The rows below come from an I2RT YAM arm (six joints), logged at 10 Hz.
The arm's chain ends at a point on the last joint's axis. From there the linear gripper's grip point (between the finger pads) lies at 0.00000 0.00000 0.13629 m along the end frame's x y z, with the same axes.
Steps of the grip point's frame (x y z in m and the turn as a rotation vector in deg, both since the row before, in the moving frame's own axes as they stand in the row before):
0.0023, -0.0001, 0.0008, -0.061, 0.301, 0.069
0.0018, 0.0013, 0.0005, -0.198, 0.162, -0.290
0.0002, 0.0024, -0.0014, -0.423, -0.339, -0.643
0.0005, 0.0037, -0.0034, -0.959, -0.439, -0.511
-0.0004, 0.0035, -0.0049, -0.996, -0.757, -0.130
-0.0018, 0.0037, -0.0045, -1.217, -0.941, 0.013
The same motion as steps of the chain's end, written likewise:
0.0016, -0.0002, 0.0008, -0.061, 0.301, 0.069
0.0014, 0.0008, 0.0005, -0.198, 0.162, -0.290
0.0010, 0.0014, -0.0014, -0.423, -0.339, -0.643
0.0015, 0.0014, -0.0034, -0.959, -0.439, -0.511
0.0014, 0.0011, -0.0049, -0.996, -0.757, -0.130
0.0004, 0.0008, -0.0045, -1.217, -0.941, 0.013

